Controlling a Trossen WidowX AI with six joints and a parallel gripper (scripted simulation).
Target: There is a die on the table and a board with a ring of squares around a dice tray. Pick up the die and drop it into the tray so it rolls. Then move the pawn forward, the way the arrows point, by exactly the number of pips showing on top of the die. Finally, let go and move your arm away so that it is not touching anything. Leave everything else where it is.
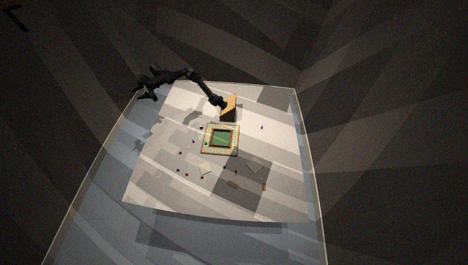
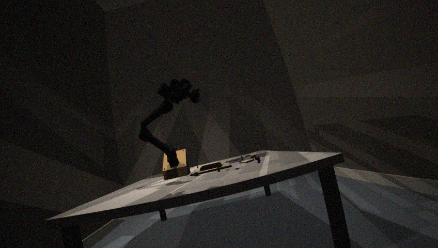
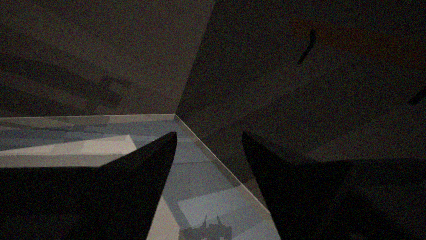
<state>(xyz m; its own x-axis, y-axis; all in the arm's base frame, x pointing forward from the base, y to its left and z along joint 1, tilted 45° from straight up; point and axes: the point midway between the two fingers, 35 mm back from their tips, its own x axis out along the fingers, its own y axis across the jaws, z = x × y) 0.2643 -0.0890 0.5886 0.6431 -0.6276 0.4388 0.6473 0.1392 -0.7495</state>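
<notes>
The white die lies 46 cm below my gripper tip, 31 cm to the left of it and 10 cm behind it. Round my gripper tip: green dice tray 48 cm to the left, 47 cm below, 1 cm ahead; flat pale card 75 cm to the left, 47 cm below, 23 cm ahead; green pawn 45 cm below, 37 cm to the left, 6 cm ahead.
</notes>
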